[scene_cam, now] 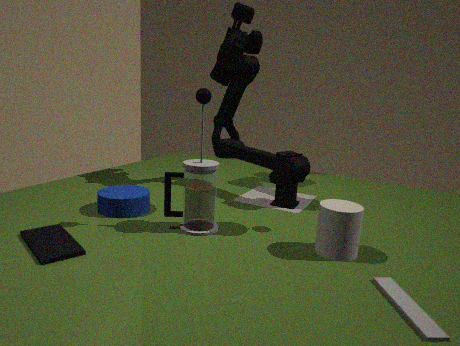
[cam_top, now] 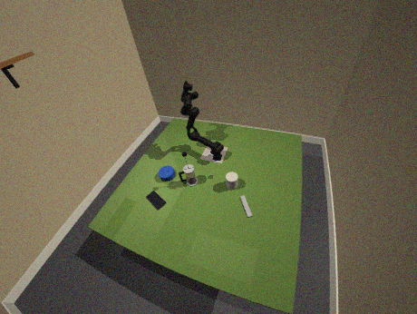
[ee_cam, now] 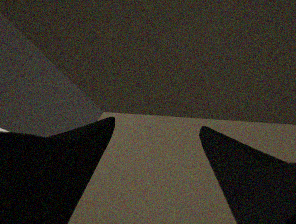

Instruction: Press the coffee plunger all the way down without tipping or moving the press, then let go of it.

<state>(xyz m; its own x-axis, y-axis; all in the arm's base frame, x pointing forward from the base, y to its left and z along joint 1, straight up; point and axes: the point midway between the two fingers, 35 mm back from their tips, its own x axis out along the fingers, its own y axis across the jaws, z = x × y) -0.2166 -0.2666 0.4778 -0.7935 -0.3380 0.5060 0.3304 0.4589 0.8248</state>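
The glass coffee press is 52 cm ahead of my gripper tip, 15 cm to the left of it and 36 cm below it. From my gripper tip the other things lie so: grey strip: 62 cm ahead, 57 cm to the left, 49 cm below; then blue round tin: 50 cm ahead, 5 cm to the right, 47 cm below.
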